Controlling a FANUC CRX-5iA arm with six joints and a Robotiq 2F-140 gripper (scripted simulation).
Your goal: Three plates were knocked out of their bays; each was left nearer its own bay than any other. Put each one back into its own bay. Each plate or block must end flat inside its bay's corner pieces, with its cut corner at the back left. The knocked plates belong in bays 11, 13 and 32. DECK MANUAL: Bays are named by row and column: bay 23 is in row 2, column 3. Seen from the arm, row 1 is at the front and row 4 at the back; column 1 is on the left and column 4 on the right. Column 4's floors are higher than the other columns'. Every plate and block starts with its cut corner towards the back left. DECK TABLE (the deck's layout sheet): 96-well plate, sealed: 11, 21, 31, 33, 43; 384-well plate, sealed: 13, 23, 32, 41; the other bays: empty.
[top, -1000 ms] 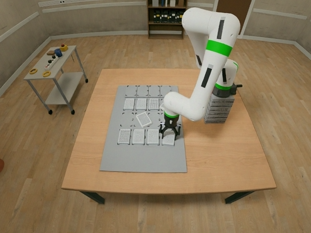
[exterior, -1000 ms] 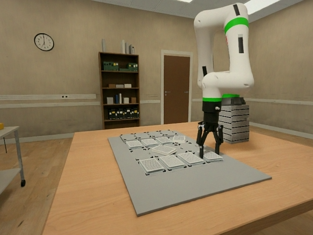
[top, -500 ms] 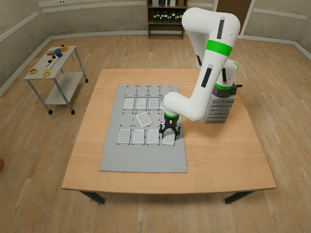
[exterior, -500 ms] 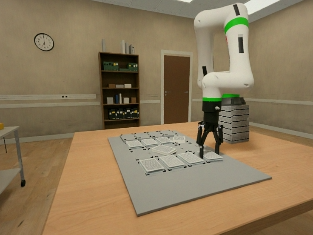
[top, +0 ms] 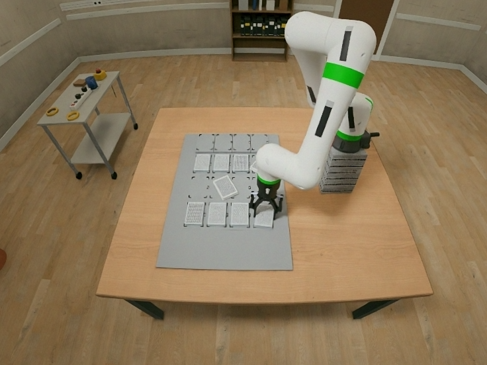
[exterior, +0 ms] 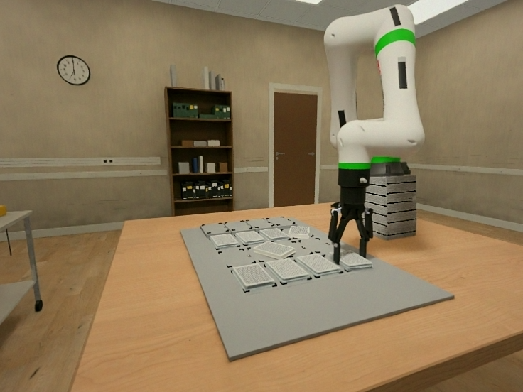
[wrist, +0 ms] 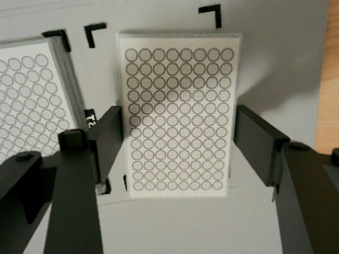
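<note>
Now: the sealed 96-well plate 20 mm below my hand.
</note>
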